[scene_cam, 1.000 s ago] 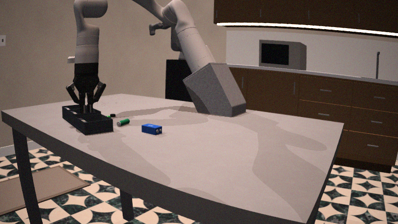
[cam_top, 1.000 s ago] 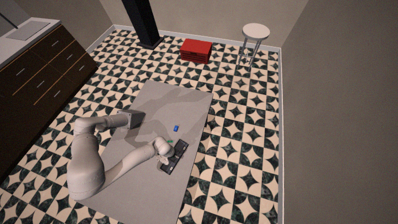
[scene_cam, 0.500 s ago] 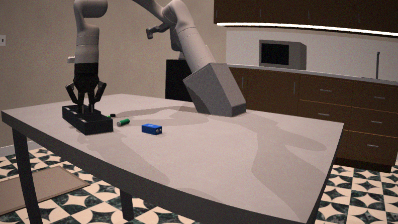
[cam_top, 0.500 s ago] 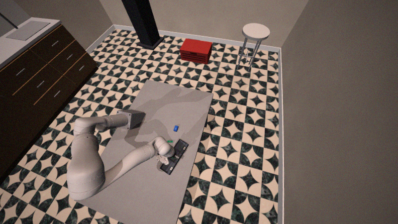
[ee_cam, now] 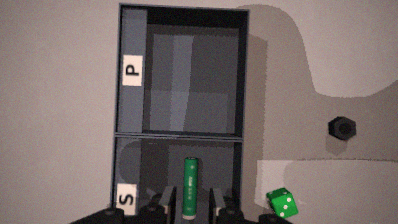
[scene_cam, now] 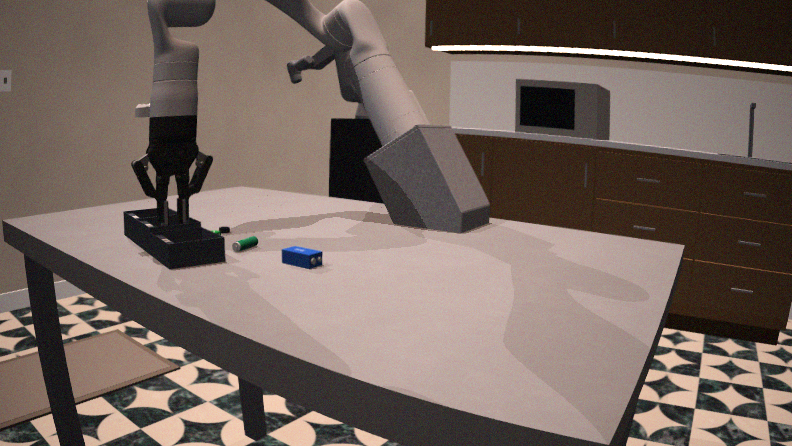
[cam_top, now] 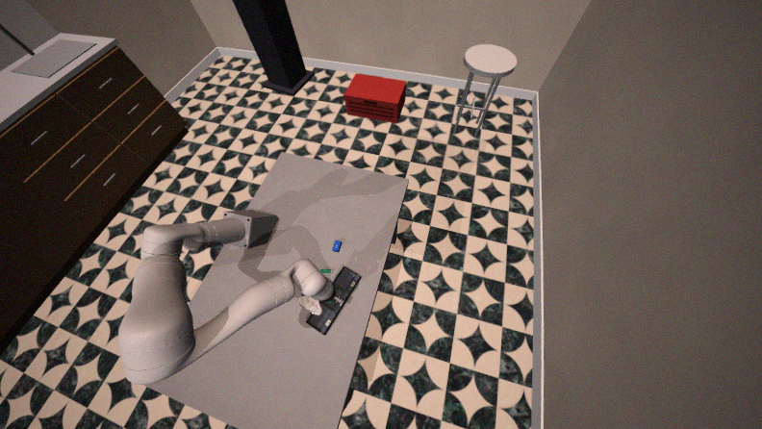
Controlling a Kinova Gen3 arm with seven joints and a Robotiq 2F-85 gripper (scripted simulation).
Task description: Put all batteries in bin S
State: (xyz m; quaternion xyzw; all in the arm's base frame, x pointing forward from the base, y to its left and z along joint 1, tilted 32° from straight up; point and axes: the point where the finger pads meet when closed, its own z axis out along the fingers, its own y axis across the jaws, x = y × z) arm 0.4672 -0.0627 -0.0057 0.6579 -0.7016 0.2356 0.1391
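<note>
The bin row lies 1 cm ahead of my hand and 3 cm below it. Round my hand: small black nut (12 cm behind, 4 cm to the right, 5 cm below); then green battery (8 cm behind, 8 cm to the left, 4 cm below); then green die (7 cm behind, 1 cm to the left, 4 cm below).
</note>
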